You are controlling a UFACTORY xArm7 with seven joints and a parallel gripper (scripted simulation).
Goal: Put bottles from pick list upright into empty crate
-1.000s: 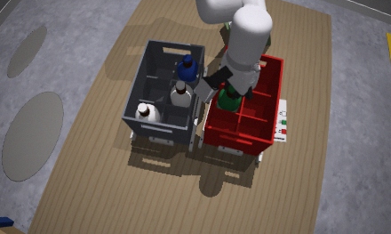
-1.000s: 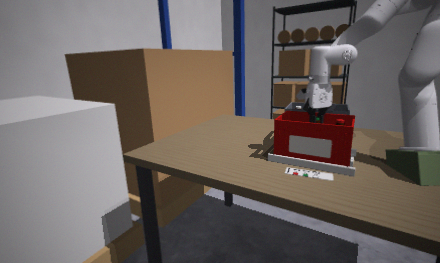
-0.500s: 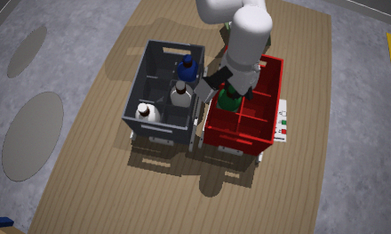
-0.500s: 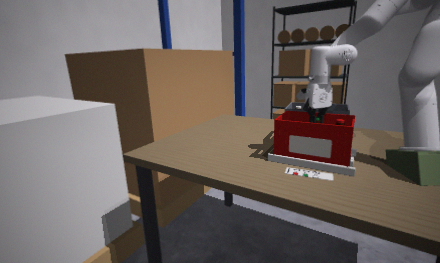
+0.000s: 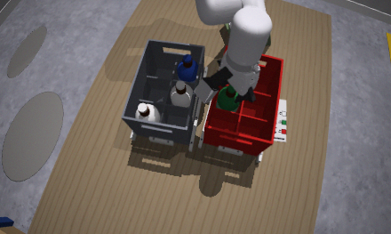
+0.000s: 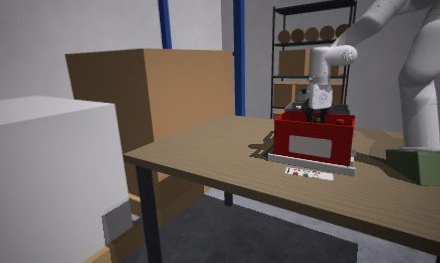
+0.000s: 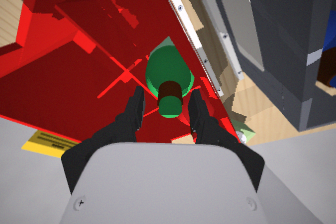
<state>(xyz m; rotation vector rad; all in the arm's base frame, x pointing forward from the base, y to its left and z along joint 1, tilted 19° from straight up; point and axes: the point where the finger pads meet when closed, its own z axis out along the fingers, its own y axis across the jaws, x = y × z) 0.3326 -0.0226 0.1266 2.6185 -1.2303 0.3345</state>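
Now: hand 70 mm above the green bottle. Also, from my hand: red-label bottle: 90 mm behind, 70 mm below, 10 mm to the left; then red crate: 70 mm below, 40 mm to the left, 10 mm ahead; then blue-label bottle: 140 mm to the right, 100 mm behind, 70 mm below.
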